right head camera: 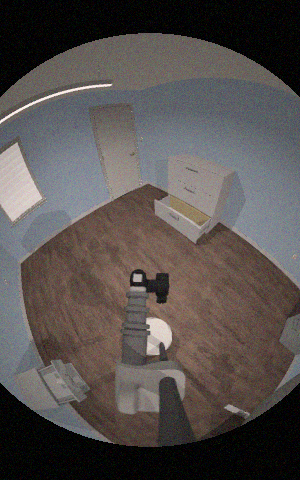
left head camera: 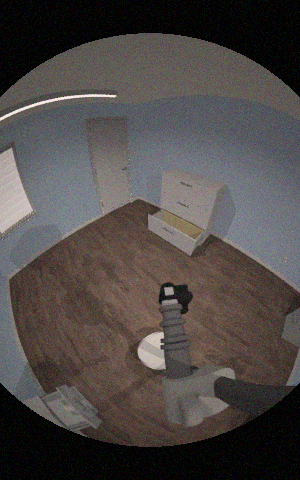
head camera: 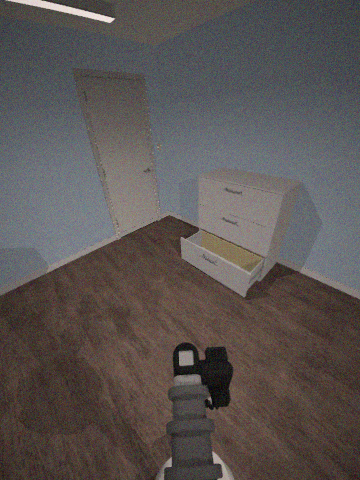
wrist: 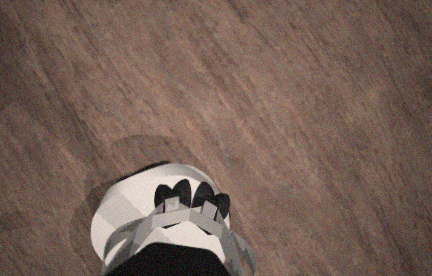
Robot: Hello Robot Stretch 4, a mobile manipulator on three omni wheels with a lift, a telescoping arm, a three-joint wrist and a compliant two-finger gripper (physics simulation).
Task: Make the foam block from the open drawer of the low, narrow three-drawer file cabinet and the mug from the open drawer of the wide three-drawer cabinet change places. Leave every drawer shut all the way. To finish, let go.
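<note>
The wide white three-drawer cabinet (head camera: pixel 240 205) (left head camera: pixel 187 192) (right head camera: pixel 195 177) stands against the far right wall. Its bottom drawer (head camera: pixel 220 275) (left head camera: pixel 172 237) (right head camera: pixel 177 222) is open and shows a yellowish inside; the mug cannot be made out there. The low, narrow cabinet (left head camera: pixel 44 412) (right head camera: pixel 35 389) is at the lower left of both side head views, with an open drawer (right head camera: pixel 75 381); what lies inside is too small and blurred to name. My gripper (wrist: pixel 193 196) is shut and empty, pointing down over my white base, far from both cabinets. Its fingertips are hidden in the head view.
A closed door (head camera: pixel 120 150) (left head camera: pixel 110 165) (right head camera: pixel 116 150) is left of the wide cabinet. A window (left head camera: pixel 12 192) (right head camera: pixel 20 182) is on the left wall. A grey box-like piece of furniture (left head camera: pixel 292 325) (right head camera: pixel 291 334) stands at the right edge. Wooden floor lies between me and the wide cabinet.
</note>
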